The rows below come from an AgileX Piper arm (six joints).
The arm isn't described. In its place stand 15 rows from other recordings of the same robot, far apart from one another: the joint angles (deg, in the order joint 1, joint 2, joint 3, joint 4, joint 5, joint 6), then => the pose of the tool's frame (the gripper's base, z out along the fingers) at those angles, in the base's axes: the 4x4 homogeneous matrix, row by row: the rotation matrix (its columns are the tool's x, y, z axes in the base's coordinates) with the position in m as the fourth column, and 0 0 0 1 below.
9.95 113.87 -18.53 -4.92 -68.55 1.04 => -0.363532, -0.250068, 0.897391, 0.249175; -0.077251, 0.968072, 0.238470, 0.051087; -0.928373, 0.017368, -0.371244, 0.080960; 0, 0, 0, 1
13.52 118.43 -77.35 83.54 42.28 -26.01 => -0.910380, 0.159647, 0.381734, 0.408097; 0.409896, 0.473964, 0.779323, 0.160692; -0.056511, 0.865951, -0.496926, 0.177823; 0, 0, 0, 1
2.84 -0.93 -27.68 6.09 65.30 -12.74 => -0.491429, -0.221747, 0.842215, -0.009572; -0.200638, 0.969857, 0.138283, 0.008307; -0.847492, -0.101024, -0.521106, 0.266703; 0, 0, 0, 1
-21.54 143.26 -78.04 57.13 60.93 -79.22 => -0.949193, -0.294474, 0.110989, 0.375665; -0.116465, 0.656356, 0.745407, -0.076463; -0.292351, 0.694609, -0.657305, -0.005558; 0, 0, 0, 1
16.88 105.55 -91.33 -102.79 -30.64 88.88 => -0.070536, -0.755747, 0.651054, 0.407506; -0.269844, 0.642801, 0.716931, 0.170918; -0.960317, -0.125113, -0.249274, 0.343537; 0, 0, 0, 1
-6.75 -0.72 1.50 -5.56 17.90 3.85 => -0.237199, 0.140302, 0.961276, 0.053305; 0.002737, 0.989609, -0.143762, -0.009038; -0.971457, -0.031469, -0.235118, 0.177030; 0, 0, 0, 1
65.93 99.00 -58.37 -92.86 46.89 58.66 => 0.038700, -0.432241, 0.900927, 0.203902; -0.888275, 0.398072, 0.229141, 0.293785; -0.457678, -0.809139, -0.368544, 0.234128; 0, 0, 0, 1
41.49 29.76 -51.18 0.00 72.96 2.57 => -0.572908, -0.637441, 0.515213, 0.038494; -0.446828, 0.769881, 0.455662, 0.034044; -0.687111, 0.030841, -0.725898, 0.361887; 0, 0, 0, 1
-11.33 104.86 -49.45 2.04 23.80 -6.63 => -0.956202, 0.113593, 0.269766, 0.305445; 0.106907, 0.993488, -0.039401, -0.059867; -0.272484, -0.008835, -0.962120, 0.119266; 0, 0, 0, 1
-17.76 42.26 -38.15 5.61 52.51 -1.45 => -0.735895, 0.283599, 0.614842, 0.120085; 0.271714, 0.955424, -0.115483, -0.031051; -0.620186, 0.082078, -0.780149, 0.296361; 0, 0, 0, 1
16.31 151.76 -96.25 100.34 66.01 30.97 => -0.127144, 0.984937, 0.117194, 0.436295; 0.223893, -0.086604, 0.970758, 0.212883; 0.966285, 0.149665, -0.209510, 0.023994; 0, 0, 0, 1
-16.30 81.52 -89.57 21.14 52.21 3.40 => -0.541197, 0.216115, 0.812650, 0.300336; 0.445732, 0.893200, 0.059306, -0.060803; -0.713042, 0.394321, -0.579727, 0.433275; 0, 0, 0, 1
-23.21 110.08 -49.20 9.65 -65.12 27.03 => 0.394731, 0.377972, 0.837451, 0.344637; 0.386570, 0.758546, -0.524568, -0.162840; -0.833518, 0.530797, 0.153309, 0.193663; 0, 0, 0, 1
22.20 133.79 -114.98 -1.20 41.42 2.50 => -0.770579, -0.349108, 0.533228, 0.485581; -0.284311, 0.937072, 0.202642, 0.196800; -0.570417, 0.004549, -0.821343, 0.186873; 0, 0, 0, 1
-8.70 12.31 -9.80 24.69 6.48 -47.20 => -0.094462, 0.073899, 0.992782, 0.072436; -0.374680, 0.921277, -0.104227, -0.006744; -0.922329, -0.381822, -0.059338, 0.248379; 0, 0, 0, 1
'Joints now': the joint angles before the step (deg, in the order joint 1, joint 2, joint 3, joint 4, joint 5, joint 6). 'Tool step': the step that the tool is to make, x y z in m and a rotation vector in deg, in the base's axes. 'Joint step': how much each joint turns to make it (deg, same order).
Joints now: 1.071 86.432 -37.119 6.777 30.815 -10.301
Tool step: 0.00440 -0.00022 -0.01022 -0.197 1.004 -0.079
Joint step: 0.001 2.672 -0.119 -0.068 -1.556 0.001
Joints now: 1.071 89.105 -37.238 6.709 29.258 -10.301
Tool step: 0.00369 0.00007 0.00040 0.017 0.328 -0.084
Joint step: -0.001 0.677 -0.966 -0.120 0.607 0.226
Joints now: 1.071 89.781 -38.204 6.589 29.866 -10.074
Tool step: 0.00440 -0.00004 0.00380 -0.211 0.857 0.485
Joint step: 0.001 0.398 -1.722 -0.558 2.194 0.086
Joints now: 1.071 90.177 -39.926 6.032 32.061 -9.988
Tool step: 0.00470 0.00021 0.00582 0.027 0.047 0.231
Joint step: -0.001 0.001 -1.720 -0.141 1.775 -0.001
